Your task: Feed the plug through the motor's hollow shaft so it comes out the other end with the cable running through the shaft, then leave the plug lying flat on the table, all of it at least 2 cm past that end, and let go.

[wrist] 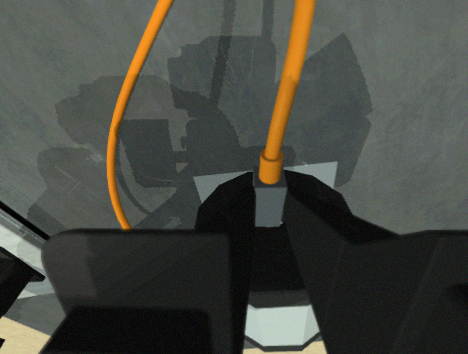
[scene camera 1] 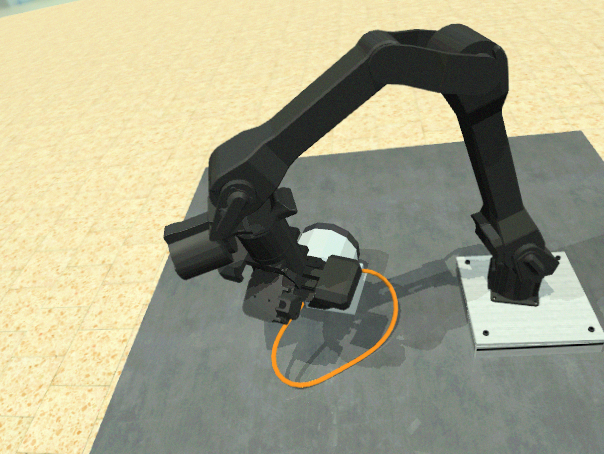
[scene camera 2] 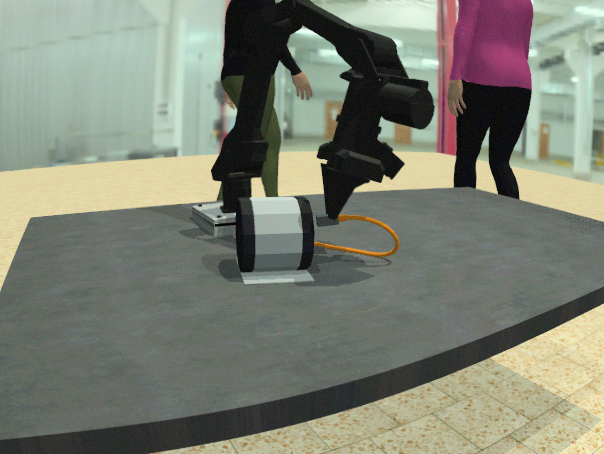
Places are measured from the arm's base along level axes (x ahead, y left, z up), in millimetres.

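Where they show: gripper, fingertip midpoint: (wrist: 268,195) (scene camera 1: 304,297) (scene camera 2: 330,217); arm's base, link origin: (wrist: 1,264) (scene camera 1: 513,287).
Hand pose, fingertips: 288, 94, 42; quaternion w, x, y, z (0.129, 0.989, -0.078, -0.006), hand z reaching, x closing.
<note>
Things, the pixels of their centre, and the offset from my fingertips, as dx, dy, dz. Level surfaces: height alone.
- motor, body centre: (wrist: 268,254) (scene camera 2: 272,234) (scene camera 1: 323,266) -4, -83, -22
- grey block-shaped plug, body centre: (wrist: 267,197) (scene camera 2: 327,219) -1, -5, -3
- dark grey table, surface height: dz -73
The motor (scene camera 1: 327,242) (scene camera 2: 277,220) (wrist: 282,325) is a white drum with black end rings, lying with its axis level on a pale foot. My gripper (scene camera 1: 303,303) (scene camera 2: 332,217) (wrist: 268,195) is shut on the grey block-shaped plug (scene camera 2: 326,221) (wrist: 270,202), above the table at one end of the motor. In the scene camera 2 view the plug lies about level, its front close to the black end ring, with a narrow gap showing. The shaft opening is hidden. The orange cable (scene camera 1: 395,305) (scene camera 2: 397,240) (wrist: 284,100) leaves the plug's rear and loops back beside the motor.
The arm's pale base plate (scene camera 1: 530,325) (scene camera 2: 204,214) is bolted on the dark grey table (scene camera 1: 225,400) (scene camera 2: 150,340) (wrist: 420,75). In the scene camera 2 view the table's curved edge is at the front, and two people stand behind the table.
</note>
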